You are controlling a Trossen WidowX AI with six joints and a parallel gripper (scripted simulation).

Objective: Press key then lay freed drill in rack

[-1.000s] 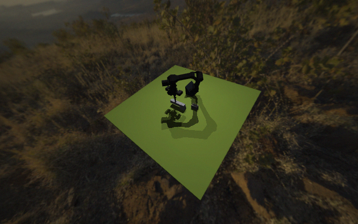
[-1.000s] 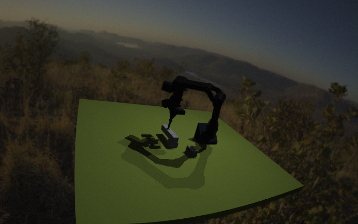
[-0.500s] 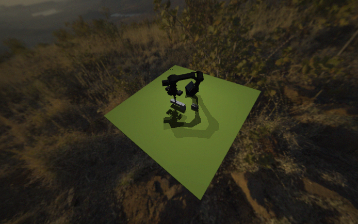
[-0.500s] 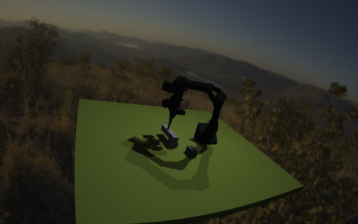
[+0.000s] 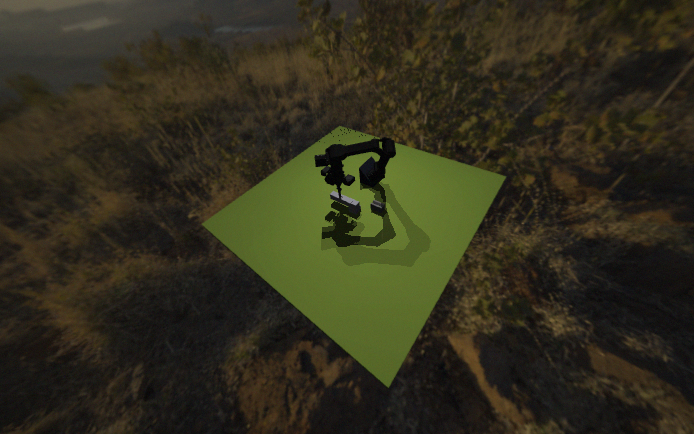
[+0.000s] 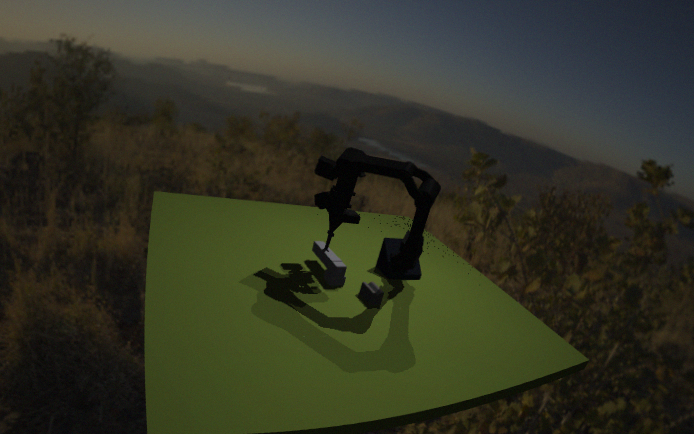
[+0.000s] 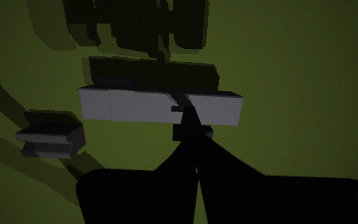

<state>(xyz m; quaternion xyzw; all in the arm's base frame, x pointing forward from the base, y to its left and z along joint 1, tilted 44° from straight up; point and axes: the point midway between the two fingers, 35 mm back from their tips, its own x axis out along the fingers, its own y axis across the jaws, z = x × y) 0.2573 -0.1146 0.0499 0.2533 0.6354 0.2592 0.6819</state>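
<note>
My gripper tip is 3 cm above the dark key. From my gripper tip the other things lie so: drill 5 cm to the left, 8 cm below; pale grey block 4 cm to the left, 9 cm below; dark grey rack 8 cm behind, 20 cm to the left, 11 cm below.
</note>
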